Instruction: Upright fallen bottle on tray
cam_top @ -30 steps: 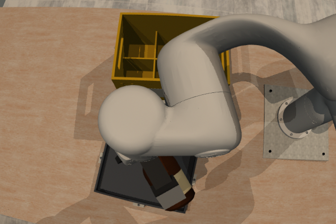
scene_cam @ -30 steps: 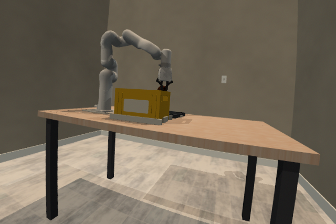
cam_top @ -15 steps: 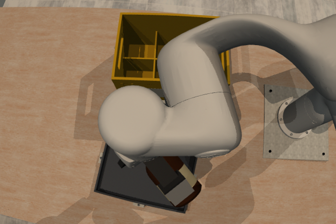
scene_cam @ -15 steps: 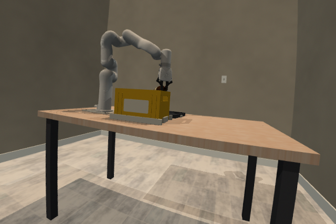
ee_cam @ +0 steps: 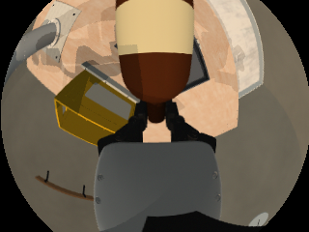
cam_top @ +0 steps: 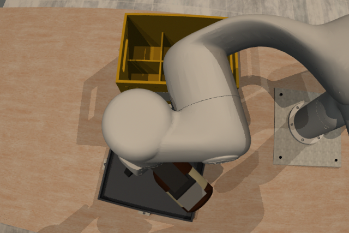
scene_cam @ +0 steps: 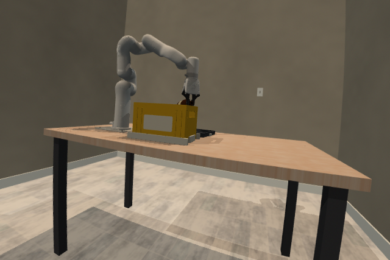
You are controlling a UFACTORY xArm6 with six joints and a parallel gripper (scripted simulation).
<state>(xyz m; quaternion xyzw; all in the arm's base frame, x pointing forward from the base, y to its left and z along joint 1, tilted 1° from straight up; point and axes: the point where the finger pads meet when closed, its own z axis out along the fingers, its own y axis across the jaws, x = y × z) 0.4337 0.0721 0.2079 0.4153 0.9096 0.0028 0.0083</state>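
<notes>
My hand is 40 mm past the brown bottle, 40 mm to the right of it and 20 mm above it. The rest, counted from my hand: yellow crate 70 mm behind, 240 mm to the right, 120 mm below; dark tray 20 mm ahead, 40 mm to the left, 190 mm below.
</notes>
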